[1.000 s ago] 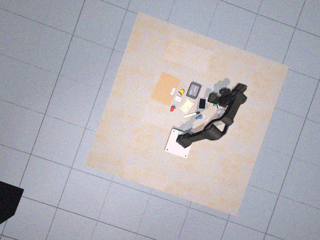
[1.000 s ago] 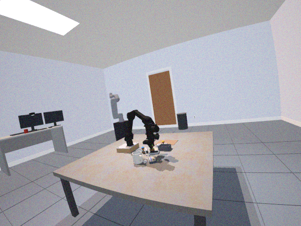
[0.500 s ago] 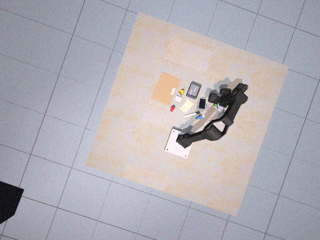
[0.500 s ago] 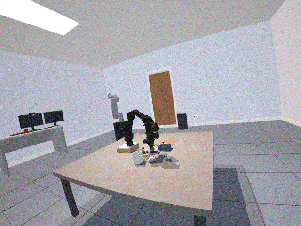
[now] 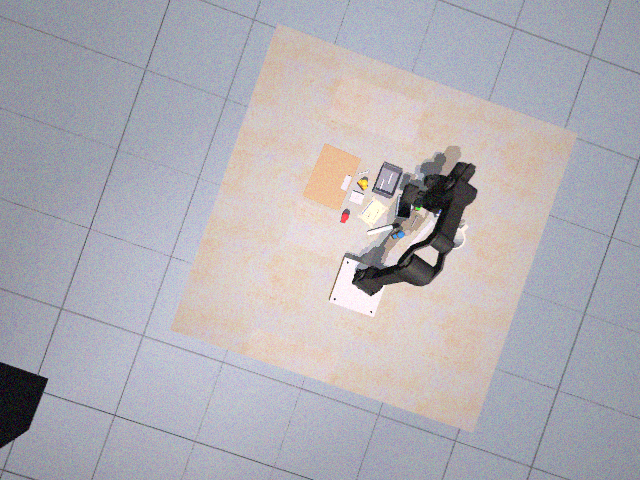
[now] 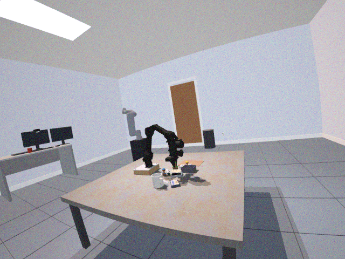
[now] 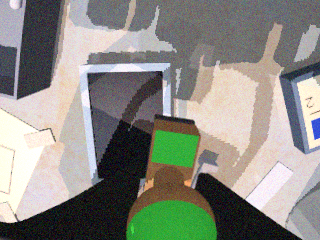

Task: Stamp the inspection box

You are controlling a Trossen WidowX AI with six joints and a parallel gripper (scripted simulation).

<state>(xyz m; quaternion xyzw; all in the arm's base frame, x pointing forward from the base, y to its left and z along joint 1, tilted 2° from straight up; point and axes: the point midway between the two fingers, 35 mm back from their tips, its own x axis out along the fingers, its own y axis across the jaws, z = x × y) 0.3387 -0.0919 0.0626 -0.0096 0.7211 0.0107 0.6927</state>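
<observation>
The ink pad lies 10 mm behind my gripper tip, 20 mm to the left of it and 90 mm below it. Round my gripper tip: blue-knobbed stamp: 120 mm behind, 10 mm to the left, 70 mm below; white marker: 110 mm behind, 60 mm to the left, 80 mm below; stamp pad tin: 50 mm ahead, 130 mm to the right, 80 mm below.
</observation>
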